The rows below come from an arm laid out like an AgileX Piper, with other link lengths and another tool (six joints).
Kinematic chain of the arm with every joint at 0, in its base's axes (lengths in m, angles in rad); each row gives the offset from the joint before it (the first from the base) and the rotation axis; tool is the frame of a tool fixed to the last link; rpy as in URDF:
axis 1: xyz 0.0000 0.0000 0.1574 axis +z
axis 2: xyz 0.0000 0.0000 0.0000 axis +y
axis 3: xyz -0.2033 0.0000 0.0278 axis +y
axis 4: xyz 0.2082 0.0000 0.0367 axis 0.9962 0 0.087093
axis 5: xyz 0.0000 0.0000 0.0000 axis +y
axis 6: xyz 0.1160 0.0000 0.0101 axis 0.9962 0 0.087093
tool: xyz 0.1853 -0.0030 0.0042 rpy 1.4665 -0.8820 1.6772
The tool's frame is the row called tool.
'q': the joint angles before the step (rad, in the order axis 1, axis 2, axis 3, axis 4, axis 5, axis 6). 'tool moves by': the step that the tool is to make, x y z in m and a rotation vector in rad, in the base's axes. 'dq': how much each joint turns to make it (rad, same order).
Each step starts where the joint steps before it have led.
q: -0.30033, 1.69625, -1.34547, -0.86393, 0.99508, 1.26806
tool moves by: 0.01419, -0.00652, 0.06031, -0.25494, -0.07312, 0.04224
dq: 0.13287, -0.07809, 0.11345, -0.33398, 0.04429, 0.25754
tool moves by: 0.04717, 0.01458, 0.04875, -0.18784, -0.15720, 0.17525
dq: 0.06702, -0.06722, 0.15514, -0.36128, -0.09797, 0.30406
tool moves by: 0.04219, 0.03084, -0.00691, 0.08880, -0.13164, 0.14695
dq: 0.00002, -0.01177, 0.04286, -0.10331, -0.16952, 0.21160
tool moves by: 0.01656, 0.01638, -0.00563, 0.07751, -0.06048, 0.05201
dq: -0.00001, 0.00000, 0.00002, -0.01173, -0.07587, 0.08971
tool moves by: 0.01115, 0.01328, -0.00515, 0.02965, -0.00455, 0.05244
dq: 0.00000, 0.00001, -0.00001, -0.00392, -0.05959, 0.01273
